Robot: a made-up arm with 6 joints.
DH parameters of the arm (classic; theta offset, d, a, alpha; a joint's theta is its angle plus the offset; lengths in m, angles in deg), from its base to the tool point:
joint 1: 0 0.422 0.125 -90
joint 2: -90 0 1.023 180
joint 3: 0 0 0.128 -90
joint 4: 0 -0.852 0 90
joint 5: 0 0 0 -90
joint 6: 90 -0.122 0 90
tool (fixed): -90 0 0 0
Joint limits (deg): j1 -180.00..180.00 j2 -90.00..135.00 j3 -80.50..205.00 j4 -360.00..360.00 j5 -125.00..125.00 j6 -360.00..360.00
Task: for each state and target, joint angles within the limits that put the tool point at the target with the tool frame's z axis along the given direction. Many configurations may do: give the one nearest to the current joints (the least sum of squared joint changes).
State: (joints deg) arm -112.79 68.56 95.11 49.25 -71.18 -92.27
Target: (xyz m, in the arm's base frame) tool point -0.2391 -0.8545 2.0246 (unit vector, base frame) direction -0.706 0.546 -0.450
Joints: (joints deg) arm -101.34 45.93 132.20 35.07 -71.43 -120.08
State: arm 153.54 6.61 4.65 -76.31 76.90 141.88
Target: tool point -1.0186 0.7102 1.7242 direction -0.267 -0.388 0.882
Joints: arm 149.91 14.46 23.33 -65.27 69.53 100.58
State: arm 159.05 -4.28 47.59 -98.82 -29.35 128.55
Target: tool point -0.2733 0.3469 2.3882 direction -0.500 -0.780 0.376
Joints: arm 132.84 3.68 71.09 -82.39 17.04 151.68
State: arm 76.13 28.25 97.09 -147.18 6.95 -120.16
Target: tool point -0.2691 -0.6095 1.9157 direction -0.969 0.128 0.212
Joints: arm 62.51 2.30 148.31 -141.93 34.50 -134.24
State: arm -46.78 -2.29 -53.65 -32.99 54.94 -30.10
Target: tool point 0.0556 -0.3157 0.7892 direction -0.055 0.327 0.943
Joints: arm -73.55 -38.38 -80.34 -19.34 63.28 11.36
